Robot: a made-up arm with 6 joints.
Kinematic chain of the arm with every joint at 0, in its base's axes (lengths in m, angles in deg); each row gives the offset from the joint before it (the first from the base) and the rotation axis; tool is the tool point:
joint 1: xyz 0 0 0.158 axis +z
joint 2: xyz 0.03 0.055 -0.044 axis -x
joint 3: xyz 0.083 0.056 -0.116 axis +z
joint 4: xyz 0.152 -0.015 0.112 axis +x
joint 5: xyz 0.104 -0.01 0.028 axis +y
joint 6: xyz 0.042 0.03 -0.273 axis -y
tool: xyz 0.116 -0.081 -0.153
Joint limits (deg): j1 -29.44..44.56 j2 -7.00..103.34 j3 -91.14..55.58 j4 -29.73..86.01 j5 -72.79..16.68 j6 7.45..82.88
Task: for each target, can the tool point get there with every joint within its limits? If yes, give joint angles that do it. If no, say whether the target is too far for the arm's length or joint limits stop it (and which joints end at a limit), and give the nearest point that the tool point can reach.
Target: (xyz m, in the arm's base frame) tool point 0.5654 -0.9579 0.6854
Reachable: no: too far | nearest point 0.3871 -0.5389 0.4262 | short by 0.524 m
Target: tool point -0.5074 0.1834 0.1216
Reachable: no: joint limits stop it (at a limit: joint 1, joint 2, joint 3, joint 4, joint 5, joint 6) | nearest point -0.4456 0.3972 0.0859 | short by 0.225 m
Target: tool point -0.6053 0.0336 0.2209
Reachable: no: joint limits stop it (at a limit: joint 1, joint 3, joint 4, joint 5, joint 6) | nearest point -0.3121 -0.2134 0.2444 | short by 0.384 m
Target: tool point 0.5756 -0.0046 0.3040
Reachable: yes | joints 21.04 45.95 -36.86 39.77 -34.82 70.02
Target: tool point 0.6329 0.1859 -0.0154
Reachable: yes | joints 27.94 36.49 -10.53 12.66 -12.86 47.71
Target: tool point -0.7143 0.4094 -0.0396
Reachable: no: joint limits stop it (at a limit: joint 1, joint 3, joint 4, joint 6) | nearest point -0.4385 0.4124 0.0002 | short by 0.279 m
